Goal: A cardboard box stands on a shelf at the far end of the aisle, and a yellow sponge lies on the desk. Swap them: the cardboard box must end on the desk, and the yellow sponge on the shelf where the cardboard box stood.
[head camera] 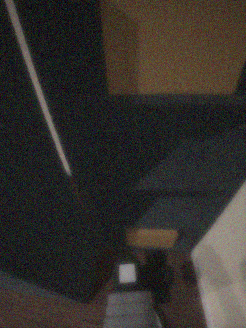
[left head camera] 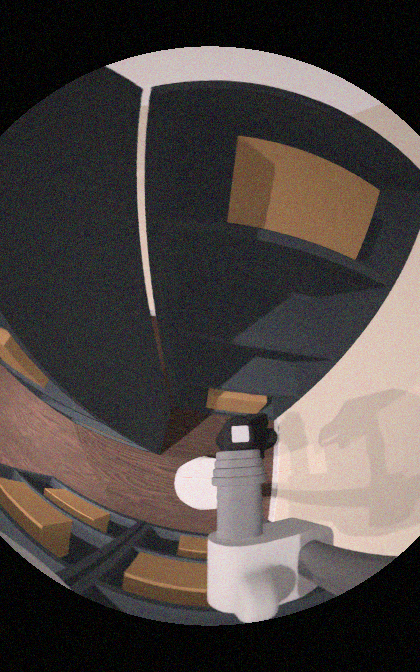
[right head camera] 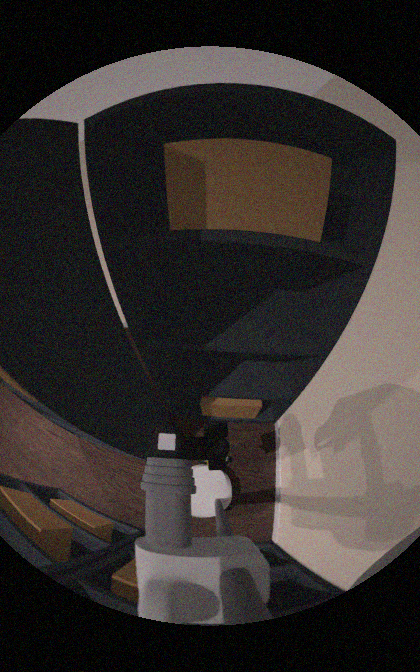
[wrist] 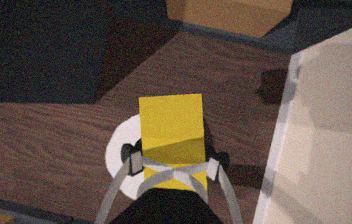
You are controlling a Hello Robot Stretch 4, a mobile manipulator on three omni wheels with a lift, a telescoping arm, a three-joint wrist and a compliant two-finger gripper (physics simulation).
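Places are measured from the robot's base along level axes (x ahead, y left, z up), in centimetres.
Where they show: gripper, fingertip midpoint: point(wrist: 175, 153); robot's base at its link origin: point(left head camera: 202, 481).
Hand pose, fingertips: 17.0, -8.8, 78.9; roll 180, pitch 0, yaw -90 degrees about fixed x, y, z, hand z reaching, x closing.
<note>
Each offset is from my fingertips to the top centre of the thing, as dx, dy, dz.
The yellow sponge {+1.8, +0.2, +4.7} point(wrist: 172, 120) is upright in the wrist view as a flat yellow block, held between the two fingers. My gripper point(wrist: 175, 153) is shut on it, above the floor. In the head views the wrist hides most of the gripper. A large cardboard box {+58.2, -13.1, +90.1} point(head camera: 185, 50) point(left head camera: 320, 200) point(right head camera: 265, 192) stands on a high shelf of the dark rack ahead. A smaller cardboard box {+57.8, -16.0, -47.0} point(head camera: 152, 237) point(left head camera: 237, 401) point(right head camera: 232, 407) point(wrist: 230, 15) lies on the lowest shelf. I cannot tell whether either is the task's box. The desk does not show.
A pale wall point(head camera: 225, 265) point(left head camera: 360, 400) point(right head camera: 370, 350) point(wrist: 320, 125) stands close on the right. A dark rack side is on the left. More cardboard boxes sit on low shelves at the lower left of both side head views. My round white base point(left head camera: 195, 482) point(right head camera: 212, 492) point(wrist: 117, 155) is below.
</note>
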